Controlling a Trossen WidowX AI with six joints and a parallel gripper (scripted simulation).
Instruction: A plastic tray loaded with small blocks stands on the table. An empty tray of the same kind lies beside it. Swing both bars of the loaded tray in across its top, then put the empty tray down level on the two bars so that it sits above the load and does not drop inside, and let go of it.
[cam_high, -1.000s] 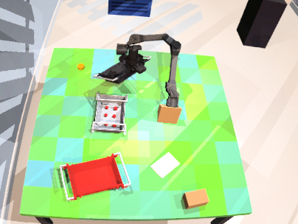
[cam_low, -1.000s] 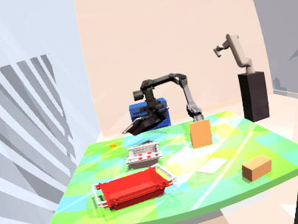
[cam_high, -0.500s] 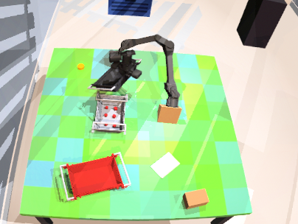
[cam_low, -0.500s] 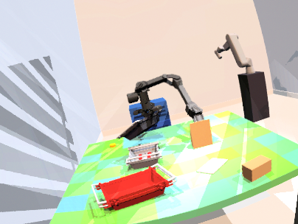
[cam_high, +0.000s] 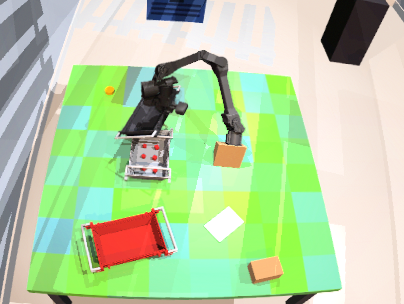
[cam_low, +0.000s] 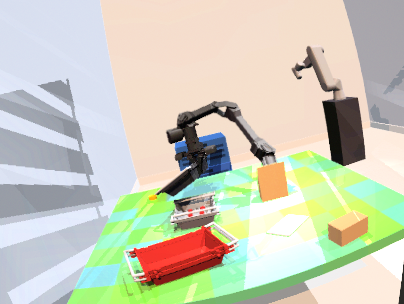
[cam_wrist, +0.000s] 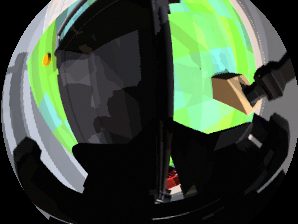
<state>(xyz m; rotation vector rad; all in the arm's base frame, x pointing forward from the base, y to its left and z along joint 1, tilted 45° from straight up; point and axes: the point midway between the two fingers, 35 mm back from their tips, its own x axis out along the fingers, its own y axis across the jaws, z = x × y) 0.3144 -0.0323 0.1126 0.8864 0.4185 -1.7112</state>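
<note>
Right now the dark tray is 80 mm ahead of my gripper tip and 30 mm to the right of it. From my gripper tip the other things lie so: white sheet (260 mm behind, 430 mm to the left, 180 mm below); then tan box (410 mm behind, 650 mm to the left, 150 mm below); then small orange disc (300 mm ahead, 330 mm to the right, 170 mm below).
</note>
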